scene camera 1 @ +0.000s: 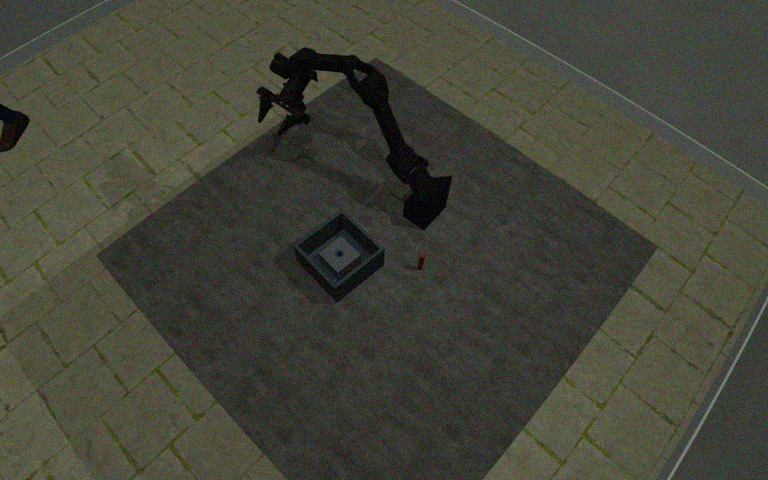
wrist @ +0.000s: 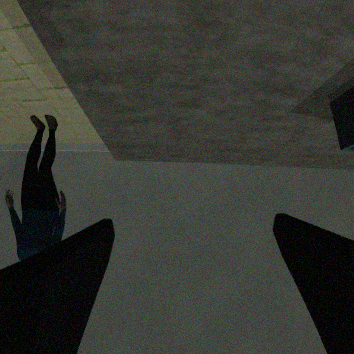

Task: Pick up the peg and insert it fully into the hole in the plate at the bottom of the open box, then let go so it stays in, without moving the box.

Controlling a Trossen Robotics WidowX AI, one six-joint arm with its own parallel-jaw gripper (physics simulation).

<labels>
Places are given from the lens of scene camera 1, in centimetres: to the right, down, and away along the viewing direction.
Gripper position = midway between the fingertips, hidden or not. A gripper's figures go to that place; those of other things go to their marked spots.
my gripper (scene camera 1: pixel 268 128): -36, -34, 157
dark box (scene camera 1: pixel 372 253): -4, 4, 157
light grey plate (scene camera 1: pixel 339 257): -13, 5, 153
</labels>
